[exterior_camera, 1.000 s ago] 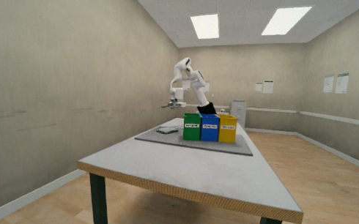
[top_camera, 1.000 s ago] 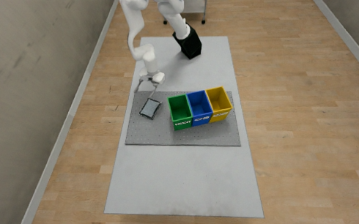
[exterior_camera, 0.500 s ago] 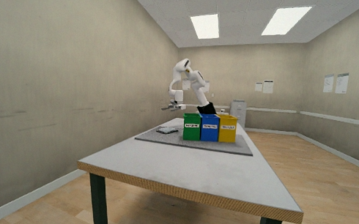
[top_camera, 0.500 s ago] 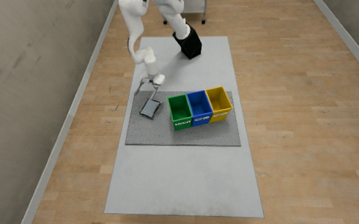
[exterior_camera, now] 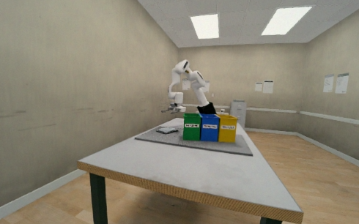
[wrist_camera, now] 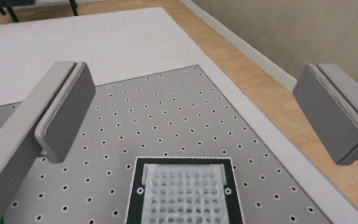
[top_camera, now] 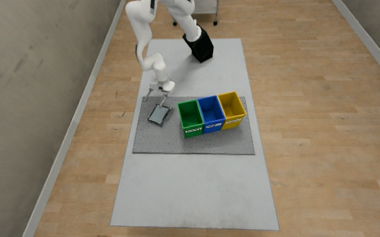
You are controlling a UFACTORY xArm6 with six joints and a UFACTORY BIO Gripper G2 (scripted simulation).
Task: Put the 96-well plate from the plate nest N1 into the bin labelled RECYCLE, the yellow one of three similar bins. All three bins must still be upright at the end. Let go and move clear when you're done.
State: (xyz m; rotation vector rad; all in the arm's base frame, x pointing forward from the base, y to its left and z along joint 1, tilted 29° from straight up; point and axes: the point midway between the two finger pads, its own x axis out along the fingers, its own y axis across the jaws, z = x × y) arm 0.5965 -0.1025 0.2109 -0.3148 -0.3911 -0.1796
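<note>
Now: hand 16 cm above the clear 96-well plate. From my hand the other things lie so: black plate nest N1 (17 cm below); blue bin (36 cm to the left, 9 cm below); green bin (24 cm to the left, 9 cm below, 5 cm ahead).
</note>
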